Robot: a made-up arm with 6 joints. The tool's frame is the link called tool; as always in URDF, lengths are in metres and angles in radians. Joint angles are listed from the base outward.
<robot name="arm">
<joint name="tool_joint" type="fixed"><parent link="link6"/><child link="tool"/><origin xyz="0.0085 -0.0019 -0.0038" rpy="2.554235 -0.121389 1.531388"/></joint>
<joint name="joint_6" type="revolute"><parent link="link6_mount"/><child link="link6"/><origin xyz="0.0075 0.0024 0.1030" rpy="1.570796 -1.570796 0.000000"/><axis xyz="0 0 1"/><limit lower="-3.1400" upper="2.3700"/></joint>
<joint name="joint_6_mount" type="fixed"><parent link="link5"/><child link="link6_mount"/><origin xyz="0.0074 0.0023 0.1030"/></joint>
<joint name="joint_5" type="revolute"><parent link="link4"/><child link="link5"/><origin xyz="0.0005 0.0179 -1.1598" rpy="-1.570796 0.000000 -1.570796"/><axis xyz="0 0 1"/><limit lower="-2.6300" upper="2.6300"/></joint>
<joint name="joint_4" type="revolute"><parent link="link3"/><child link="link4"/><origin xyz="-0.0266 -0.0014 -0.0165" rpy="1.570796 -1.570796 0.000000"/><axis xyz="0 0 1"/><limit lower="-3.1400" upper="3.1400"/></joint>
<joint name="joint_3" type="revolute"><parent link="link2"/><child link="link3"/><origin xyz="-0.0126 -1.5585 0.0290" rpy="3.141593 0.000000 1.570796"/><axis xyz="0 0 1"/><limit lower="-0.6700" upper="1.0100"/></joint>
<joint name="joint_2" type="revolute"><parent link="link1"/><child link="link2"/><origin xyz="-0.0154 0.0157 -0.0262" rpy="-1.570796 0.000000 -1.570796"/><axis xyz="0 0 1"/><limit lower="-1.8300" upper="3.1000"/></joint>
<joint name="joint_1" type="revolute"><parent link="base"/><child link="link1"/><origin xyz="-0.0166 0.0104 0.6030" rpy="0.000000 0.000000 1.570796"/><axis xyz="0 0 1"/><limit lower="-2.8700" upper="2.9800"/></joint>
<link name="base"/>
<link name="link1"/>
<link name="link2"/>
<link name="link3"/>
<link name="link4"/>
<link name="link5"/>
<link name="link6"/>
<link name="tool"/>
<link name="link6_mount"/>
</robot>
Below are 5 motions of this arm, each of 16 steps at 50 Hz.
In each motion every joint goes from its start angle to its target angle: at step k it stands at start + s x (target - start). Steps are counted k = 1, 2, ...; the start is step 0. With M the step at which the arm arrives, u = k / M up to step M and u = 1 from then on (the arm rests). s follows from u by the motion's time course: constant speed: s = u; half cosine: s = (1 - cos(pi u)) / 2; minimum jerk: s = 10 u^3 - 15 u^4 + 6 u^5.
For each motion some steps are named. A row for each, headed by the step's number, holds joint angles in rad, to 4 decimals.
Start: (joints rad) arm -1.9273 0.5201 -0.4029 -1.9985 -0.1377 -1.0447
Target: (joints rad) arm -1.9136 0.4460 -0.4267 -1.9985 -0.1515 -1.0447
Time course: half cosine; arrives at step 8
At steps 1, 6, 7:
1: -1.9268 0.5173 -0.4038 -1.9985 -0.1382 -1.0447
6: -1.9156 0.4569 -0.4232 -1.9985 -0.1495 -1.0447
7: -1.9141 0.4488 -0.4258 -1.9985 -0.1510 -1.0447

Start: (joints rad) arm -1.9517 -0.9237 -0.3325 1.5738 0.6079 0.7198
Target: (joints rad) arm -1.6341 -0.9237 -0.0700 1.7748 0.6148 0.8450
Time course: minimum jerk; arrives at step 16
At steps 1, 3, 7, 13, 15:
1: -1.9510 -0.9237 -0.3319 1.5742 0.6079 0.7201
3: -1.9362 -0.9237 -0.3197 1.5836 0.6082 0.7259
7: -1.8297 -0.9237 -0.2317 1.6510 0.6105 0.7679
13: -1.6496 -0.9237 -0.0828 1.7650 0.6145 0.8389
15: -1.6348 -0.9237 -0.0706 1.7744 0.6148 0.8447

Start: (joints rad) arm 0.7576 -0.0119 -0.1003 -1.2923 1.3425 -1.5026
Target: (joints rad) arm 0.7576 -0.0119 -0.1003 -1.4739 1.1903 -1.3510
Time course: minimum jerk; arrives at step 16
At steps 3, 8, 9, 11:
3: 0.7576 -0.0119 -0.1003 -1.3012 1.3351 -1.4952
8: 0.7576 -0.0119 -0.1003 -1.3831 1.2664 -1.4268
9: 0.7576 -0.0119 -0.1003 -1.4042 1.2487 -1.4092
11: 0.7576 -0.0119 -0.1003 -1.4412 1.2177 -1.3783

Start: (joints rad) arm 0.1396 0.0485 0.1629 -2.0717 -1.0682 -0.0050
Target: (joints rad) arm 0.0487 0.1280 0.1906 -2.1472 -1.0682 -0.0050
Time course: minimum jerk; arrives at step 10
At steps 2, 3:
2: 0.1343 0.0531 0.1645 -2.0761 -1.0682 -0.0050
3: 0.1248 0.0615 0.1674 -2.0840 -1.0682 -0.0050

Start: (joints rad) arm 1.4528 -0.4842 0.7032 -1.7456 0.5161 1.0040
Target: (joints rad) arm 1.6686 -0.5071 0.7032 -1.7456 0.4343 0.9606
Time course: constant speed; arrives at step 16
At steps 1, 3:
1: 1.4663 -0.4856 0.7032 -1.7456 0.5110 1.0013
3: 1.4933 -0.4885 0.7032 -1.7456 0.5008 0.9959

